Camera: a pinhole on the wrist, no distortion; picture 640 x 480 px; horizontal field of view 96.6 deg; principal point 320.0 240.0 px. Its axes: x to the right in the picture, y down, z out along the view. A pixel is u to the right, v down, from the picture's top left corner.
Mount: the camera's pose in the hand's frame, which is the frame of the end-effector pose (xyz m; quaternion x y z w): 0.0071 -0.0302 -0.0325 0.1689 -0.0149 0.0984 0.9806
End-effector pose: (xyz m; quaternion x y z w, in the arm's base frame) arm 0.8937 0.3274 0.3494 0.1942 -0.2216 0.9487 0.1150
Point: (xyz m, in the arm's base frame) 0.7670 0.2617 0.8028
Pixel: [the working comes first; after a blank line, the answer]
In the camera's frame: 0.2990 0.0327 0.3906

538 264
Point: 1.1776 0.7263 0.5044
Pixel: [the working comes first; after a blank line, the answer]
In the camera's frame: -0.2246 -0.3782 0.2158

outside the picture
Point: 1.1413 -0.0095 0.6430
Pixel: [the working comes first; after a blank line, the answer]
In the camera's frame: -0.0898 0.3262 0.4339

261 454
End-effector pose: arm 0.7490 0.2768 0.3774 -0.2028 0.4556 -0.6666 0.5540
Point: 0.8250 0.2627 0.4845
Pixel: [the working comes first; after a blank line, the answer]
In the camera's frame: -0.0353 0.0419 0.1476

252 321
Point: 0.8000 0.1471 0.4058
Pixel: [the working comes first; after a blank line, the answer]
In the camera's frame: 0.1030 0.0554 0.1181

569 374
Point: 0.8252 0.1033 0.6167
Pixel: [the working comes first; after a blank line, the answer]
In the camera's frame: 0.0650 -0.0450 0.3066

380 198
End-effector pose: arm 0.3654 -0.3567 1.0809 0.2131 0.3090 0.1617 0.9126
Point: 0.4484 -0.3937 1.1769
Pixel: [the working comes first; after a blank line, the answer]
In the camera's frame: 0.0088 0.0850 0.1445

337 408
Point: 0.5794 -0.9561 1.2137
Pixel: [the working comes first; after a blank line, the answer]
In the camera's frame: -0.2214 -0.2424 0.5624

208 117
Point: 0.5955 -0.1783 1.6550
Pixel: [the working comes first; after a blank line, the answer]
In the camera's frame: 0.0735 0.5786 0.3653

outside the picture
